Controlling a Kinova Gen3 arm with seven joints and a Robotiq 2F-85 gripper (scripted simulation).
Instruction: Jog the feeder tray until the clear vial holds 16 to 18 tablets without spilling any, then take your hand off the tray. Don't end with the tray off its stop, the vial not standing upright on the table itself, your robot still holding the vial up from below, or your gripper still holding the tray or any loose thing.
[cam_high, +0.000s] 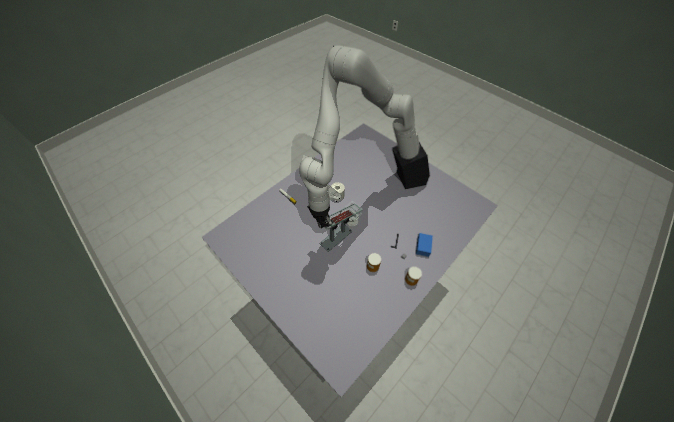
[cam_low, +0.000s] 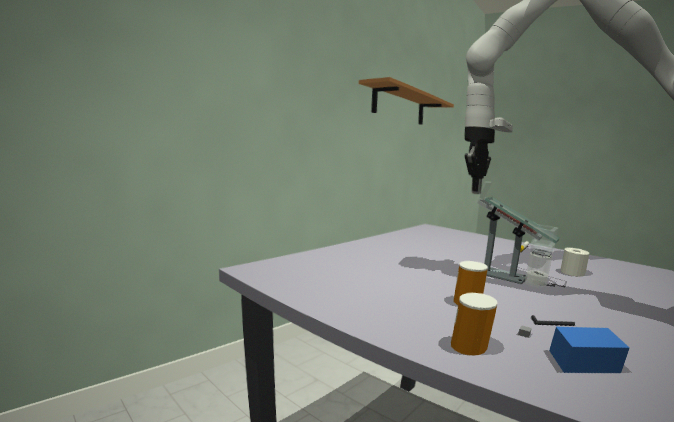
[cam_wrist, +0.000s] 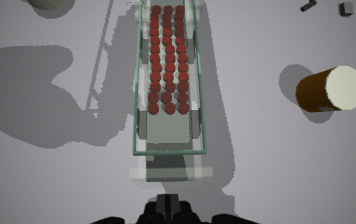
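Now: the feeder tray 9 cm behind my hand, 5 cm below it and 1 cm to the left of it. Round my hand: black hex key 24 cm behind, 23 cm to the left, 20 cm below; then clear vial 19 cm behind, 16 cm below, 1 cm to the left; then white roll 27 cm behind, 17 cm below, 16 cm to the right.
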